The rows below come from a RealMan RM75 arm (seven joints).
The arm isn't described. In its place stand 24 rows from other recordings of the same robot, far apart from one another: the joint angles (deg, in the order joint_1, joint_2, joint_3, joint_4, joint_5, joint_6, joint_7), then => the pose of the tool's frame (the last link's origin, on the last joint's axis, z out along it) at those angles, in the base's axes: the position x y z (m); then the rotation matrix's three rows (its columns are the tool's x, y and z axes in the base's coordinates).
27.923 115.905 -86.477 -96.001 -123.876 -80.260 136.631 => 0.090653 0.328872 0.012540; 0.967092 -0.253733 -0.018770; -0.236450 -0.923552 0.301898; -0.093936 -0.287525 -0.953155
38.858 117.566 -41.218 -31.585 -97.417 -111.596 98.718 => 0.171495 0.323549 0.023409; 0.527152 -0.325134 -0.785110; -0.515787 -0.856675 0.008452; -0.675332 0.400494 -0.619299
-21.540 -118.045 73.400 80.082 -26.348 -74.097 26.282 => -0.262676 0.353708 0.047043; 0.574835 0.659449 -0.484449; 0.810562 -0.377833 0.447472; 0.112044 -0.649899 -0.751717
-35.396 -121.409 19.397 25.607 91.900 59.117 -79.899 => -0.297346 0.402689 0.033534; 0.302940 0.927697 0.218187; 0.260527 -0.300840 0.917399; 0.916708 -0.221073 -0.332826
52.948 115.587 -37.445 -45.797 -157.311 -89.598 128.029 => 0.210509 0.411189 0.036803; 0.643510 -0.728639 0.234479; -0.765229 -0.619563 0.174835; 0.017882 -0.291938 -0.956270
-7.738 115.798 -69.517 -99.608 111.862 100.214 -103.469 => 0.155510 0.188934 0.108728; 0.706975 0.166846 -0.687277; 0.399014 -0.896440 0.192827; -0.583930 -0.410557 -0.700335
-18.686 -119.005 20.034 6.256 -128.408 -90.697 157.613 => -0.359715 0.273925 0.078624; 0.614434 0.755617 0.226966; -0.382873 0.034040 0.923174; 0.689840 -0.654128 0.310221
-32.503 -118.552 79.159 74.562 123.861 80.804 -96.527 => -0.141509 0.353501 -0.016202; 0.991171 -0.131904 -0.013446; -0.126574 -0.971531 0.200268; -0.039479 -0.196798 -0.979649
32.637 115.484 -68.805 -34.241 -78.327 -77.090 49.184 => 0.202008 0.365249 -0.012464; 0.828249 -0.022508 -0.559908; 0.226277 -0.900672 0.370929; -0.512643 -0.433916 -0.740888
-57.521 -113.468 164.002 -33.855 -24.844 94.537 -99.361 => -0.198813 0.419026 0.061390; 0.535459 0.716277 0.447471; 0.553230 -0.697805 0.454978; 0.638138 0.003932 -0.769912
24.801 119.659 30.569 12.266 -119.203 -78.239 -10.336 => 0.287733 0.315823 -0.028635; 0.823079 -0.453076 -0.342437; 0.272679 -0.213648 0.938084; -0.498184 -0.865492 -0.052305
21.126 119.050 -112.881 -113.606 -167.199 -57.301 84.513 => 0.037575 0.310530 -0.007769; 0.300988 0.953040 -0.033464; 0.665815 -0.184896 0.722845; 0.682713 -0.239849 -0.690200
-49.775 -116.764 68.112 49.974 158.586 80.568 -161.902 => -0.207571 0.410164 0.000223; 0.425802 0.721747 -0.545687; 0.901218 -0.392029 0.184712; -0.080610 -0.570434 -0.817378
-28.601 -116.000 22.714 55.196 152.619 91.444 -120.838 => -0.355139 0.305632 0.087654; 0.362256 0.909764 -0.202733; 0.891072 -0.274222 0.361653; 0.273425 -0.311660 -0.910004
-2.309 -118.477 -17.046 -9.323 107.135 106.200 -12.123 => -0.347955 0.160338 0.018823; 0.593158 0.747669 0.298588; -0.340114 -0.103445 0.934677; 0.729716 -0.655966 0.192934
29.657 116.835 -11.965 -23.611 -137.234 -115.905 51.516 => 0.274887 0.248799 0.005998; 0.719994 -0.180930 -0.669980; -0.135480 -0.983486 0.120000; -0.680628 0.004370 -0.732617
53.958 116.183 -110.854 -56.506 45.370 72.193 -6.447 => 0.121432 0.359901 -0.102276; 0.666114 -0.543270 0.511028; -0.677929 -0.726677 0.111142; 0.310972 -0.420474 -0.852348
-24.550 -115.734 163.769 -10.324 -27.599 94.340 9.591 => -0.325420 0.246367 -0.026271; 0.831039 -0.239786 0.501873; -0.514462 -0.674357 0.529690; 0.211429 -0.698388 -0.683778
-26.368 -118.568 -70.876 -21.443 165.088 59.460 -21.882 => -0.262201 0.368444 -0.022407; 0.587887 0.730453 0.347603; -0.070370 -0.381893 0.921524; 0.805877 -0.566213 -0.173108
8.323 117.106 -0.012 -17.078 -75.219 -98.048 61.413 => 0.396748 0.197392 0.126595; 0.276477 -0.932704 -0.231569; 0.332179 -0.133361 0.933741; -0.901786 -0.335080 0.272953
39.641 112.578 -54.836 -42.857 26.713 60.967 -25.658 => 0.309916 0.413663 0.048738; 0.327194 -0.816059 0.476437; -0.895801 -0.107366 0.431292; -0.300807 -0.567909 -0.766156
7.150 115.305 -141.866 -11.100 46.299 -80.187 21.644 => 0.377961 0.216704 -0.002482; 0.582790 -0.800751 -0.138397; -0.013952 -0.180144 0.983541; -0.812503 -0.571267 -0.116158
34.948 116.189 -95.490 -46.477 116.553 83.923 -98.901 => 0.103703 0.309396 -0.052671; 0.726472 -0.029395 -0.686567; -0.151855 -0.981253 -0.118669; -0.670208 0.190468 -0.717316
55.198 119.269 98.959 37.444 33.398 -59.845 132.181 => 0.174455 0.423940 -0.072107; 0.845147 -0.316784 0.430551; -0.460628 -0.840272 0.285946; 0.271196 -0.439991 -0.856073
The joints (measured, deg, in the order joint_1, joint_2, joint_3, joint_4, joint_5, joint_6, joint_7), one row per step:
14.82 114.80 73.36 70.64 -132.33 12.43 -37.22
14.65 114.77 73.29 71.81 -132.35 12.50 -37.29
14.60 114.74 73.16 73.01 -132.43 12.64 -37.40
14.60 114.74 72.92 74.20 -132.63 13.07 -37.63
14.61 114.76 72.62 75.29 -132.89 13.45 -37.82
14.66 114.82 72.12 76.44 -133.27 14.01 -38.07
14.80 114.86 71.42 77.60 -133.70 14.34 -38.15
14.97 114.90 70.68 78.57 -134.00 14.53 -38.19
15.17 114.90 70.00 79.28 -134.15 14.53 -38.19
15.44 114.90 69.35 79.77 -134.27 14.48 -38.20
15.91 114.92 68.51 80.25 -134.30 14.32 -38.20
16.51 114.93 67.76 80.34 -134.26 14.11 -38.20
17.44 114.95 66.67 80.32 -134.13 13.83 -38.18
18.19 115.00 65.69 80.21 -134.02 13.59 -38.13
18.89 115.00 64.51 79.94 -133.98 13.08 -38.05
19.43 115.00 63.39 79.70 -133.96 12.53 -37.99
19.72 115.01 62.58 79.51 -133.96 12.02 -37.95
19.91 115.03 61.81 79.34 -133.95 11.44 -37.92
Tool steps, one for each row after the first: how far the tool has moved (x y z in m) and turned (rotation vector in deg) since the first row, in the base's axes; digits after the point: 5 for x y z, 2 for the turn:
-0.00560 0.00002 0.00177 0.25 0.31 0.90
-0.01215 0.00016 0.00323 0.40 0.51 1.99
-0.01891 -0.00032 0.00348 0.18 0.44 3.18
-0.02535 -0.00104 0.00330 -0.06 0.33 4.33
-0.03262 -0.00253 0.00178 -0.62 0.04 5.67
-0.04095 -0.00412 -0.00011 -1.12 -0.16 7.19
-0.04863 -0.00582 -0.00230 -1.60 -0.24 8.58
-0.05499 -0.00718 -0.00419 -1.95 -0.22 9.73
-0.06054 -0.00832 -0.00626 -2.31 -0.24 10.76
-0.06781 -0.00953 -0.00918 -2.76 -0.16 12.06
-0.07354 -0.01013 -0.01230 -3.22 -0.16 13.10
-0.08129 -0.01108 -0.01720 -3.98 -0.14 14.50
-0.08722 -0.01236 -0.02189 -4.71 -0.12 15.57
-0.09214 -0.01409 -0.02711 -5.41 -0.22 16.64
-0.09610 -0.01608 -0.03185 -6.00 -0.32 17.58
-0.09839 -0.01768 -0.03513 -6.34 -0.36 18.19
-0.10025 -0.01935 -0.03808 -6.57 -0.34 18.73

